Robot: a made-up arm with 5 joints. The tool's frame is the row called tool. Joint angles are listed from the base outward. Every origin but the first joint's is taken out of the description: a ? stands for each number. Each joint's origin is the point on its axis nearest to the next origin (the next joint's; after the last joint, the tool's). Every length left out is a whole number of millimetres.
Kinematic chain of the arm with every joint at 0, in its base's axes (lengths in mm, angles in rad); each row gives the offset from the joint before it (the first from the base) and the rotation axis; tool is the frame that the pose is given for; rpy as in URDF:
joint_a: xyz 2 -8 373 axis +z
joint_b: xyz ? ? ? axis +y
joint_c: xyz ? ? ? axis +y
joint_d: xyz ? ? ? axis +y
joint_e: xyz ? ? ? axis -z
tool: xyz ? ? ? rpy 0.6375 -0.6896 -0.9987
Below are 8 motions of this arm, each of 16 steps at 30 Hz.
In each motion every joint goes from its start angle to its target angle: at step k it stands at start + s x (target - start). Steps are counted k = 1, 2, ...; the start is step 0. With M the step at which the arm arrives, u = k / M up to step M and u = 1 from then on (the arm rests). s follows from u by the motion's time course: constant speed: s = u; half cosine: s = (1 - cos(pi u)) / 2; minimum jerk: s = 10 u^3 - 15 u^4 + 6 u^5.
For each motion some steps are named. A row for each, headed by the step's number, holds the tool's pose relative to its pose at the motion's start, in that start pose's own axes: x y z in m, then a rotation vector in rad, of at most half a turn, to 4 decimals.
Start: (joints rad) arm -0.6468 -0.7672 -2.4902 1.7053 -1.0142
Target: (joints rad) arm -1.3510 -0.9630 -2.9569 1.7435 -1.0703
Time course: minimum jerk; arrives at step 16
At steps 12, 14, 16:
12: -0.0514 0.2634 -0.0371 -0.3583 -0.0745 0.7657
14: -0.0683 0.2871 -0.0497 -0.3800 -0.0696 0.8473
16: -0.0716 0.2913 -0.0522 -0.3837 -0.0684 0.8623

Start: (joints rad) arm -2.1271 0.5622 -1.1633 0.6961 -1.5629
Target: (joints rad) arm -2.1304 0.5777 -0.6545 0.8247 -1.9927
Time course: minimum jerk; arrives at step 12
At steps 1, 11, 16:
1: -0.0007 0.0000 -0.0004 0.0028 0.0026 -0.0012
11: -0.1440 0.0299 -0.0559 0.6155 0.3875 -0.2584
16: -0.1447 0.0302 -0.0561 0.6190 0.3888 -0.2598

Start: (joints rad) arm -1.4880 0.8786 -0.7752 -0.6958 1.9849
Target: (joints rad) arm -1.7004 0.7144 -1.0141 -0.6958 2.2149
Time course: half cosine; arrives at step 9
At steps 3, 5, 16:
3: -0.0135 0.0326 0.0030 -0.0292 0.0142 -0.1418
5: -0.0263 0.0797 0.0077 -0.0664 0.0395 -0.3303
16: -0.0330 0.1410 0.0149 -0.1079 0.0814 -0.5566

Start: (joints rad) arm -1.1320 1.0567 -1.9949 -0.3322 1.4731
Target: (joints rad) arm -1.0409 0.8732 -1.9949 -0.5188 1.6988
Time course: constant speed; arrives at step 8
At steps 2, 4, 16:
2: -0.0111 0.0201 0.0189 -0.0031 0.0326 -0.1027
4: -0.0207 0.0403 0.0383 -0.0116 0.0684 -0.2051
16: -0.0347 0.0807 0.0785 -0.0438 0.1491 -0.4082

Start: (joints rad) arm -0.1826 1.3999 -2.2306 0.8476 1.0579
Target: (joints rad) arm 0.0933 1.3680 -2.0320 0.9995 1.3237
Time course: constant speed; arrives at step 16
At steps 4, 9, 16:
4: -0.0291 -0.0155 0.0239 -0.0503 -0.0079 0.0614
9: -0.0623 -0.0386 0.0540 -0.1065 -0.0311 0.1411
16: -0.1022 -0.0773 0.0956 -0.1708 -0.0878 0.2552

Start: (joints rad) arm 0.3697 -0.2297 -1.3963 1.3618 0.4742
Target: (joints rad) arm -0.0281 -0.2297 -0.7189 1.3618 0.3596
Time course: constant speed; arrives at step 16
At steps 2, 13, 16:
2: -0.0054 -0.0165 -0.0222 -0.0876 0.0150 0.0236
13: -0.0328 -0.1387 -0.1074 -0.5656 0.1610 0.0798
16: -0.0418 -0.1769 -0.1176 -0.6912 0.2190 0.0728

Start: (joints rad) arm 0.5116 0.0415 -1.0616 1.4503 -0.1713
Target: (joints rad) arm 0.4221 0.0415 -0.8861 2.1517 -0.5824
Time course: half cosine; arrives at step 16
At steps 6, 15, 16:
6: -0.0123 -0.0197 -0.0100 -0.0709 0.2794 0.0315
15: -0.0405 -0.0595 -0.0178 -0.1445 0.9205 -0.0147
16: -0.0409 -0.0600 -0.0178 -0.1447 0.9296 -0.0166

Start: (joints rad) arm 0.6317 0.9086 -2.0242 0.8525 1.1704
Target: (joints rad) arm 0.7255 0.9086 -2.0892 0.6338 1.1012
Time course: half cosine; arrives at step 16
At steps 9, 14, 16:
9: -0.0101 0.0073 0.0336 0.1613 0.0806 -0.0736
14: -0.0151 0.0106 0.0547 0.2584 0.1299 -0.1202
16: -0.0156 0.0109 0.0570 0.2685 0.1350 -0.1251

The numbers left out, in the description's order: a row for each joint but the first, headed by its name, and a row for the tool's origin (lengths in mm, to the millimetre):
joint_b: 6 38 0
joint_c: 46 0 278
joint_d: 84 0 -231
joint_e: 44 0 -26
tool: -1 2 0

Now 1 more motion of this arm.
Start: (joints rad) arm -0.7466 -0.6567 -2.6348 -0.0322 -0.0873
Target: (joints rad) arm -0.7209 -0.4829 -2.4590 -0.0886 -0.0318
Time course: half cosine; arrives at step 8
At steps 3, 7, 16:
3: -0.0283 -0.0255 0.0238 -0.0719 0.0594 -0.0105
7: -0.0830 -0.0732 0.0847 -0.2255 0.1840 -0.0304
16: -0.0859 -0.0757 0.0887 -0.2345 0.1912 -0.0315

